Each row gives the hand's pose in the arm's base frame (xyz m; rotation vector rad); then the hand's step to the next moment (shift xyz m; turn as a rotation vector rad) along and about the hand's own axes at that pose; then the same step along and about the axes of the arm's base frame.
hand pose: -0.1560 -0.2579 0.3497 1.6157 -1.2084 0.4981
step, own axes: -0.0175 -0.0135 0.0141 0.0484 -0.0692 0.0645
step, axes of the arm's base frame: 0.0014 -0.0046 -0.0258 0.0660 -0.0807 -0.0205
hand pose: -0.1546 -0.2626 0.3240 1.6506 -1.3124 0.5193
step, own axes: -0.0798 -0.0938 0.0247 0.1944 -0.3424 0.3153
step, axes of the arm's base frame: 0.0536 0.0200 -0.1118 0.3121 -0.3725 -0.1350
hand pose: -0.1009 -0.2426 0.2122 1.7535 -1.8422 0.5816
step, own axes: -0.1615 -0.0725 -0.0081 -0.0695 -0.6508 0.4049
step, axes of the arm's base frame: 0.0762 0.1247 -0.1002 0.6178 -0.2467 -0.3871
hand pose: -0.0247 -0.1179 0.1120 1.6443 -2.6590 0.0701
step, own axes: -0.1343 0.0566 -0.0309 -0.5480 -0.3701 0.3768
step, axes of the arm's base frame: 0.0090 0.1467 0.0243 0.5802 0.3075 -0.3847
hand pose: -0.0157 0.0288 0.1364 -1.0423 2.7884 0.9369
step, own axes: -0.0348 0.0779 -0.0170 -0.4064 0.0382 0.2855
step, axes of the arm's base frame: -0.0169 0.0578 0.0628 0.2407 0.4179 -0.1247
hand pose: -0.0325 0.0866 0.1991 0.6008 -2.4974 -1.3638
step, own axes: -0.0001 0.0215 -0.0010 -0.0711 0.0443 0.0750
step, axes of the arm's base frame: -0.0047 0.0097 0.0186 0.0233 0.1099 -0.0036
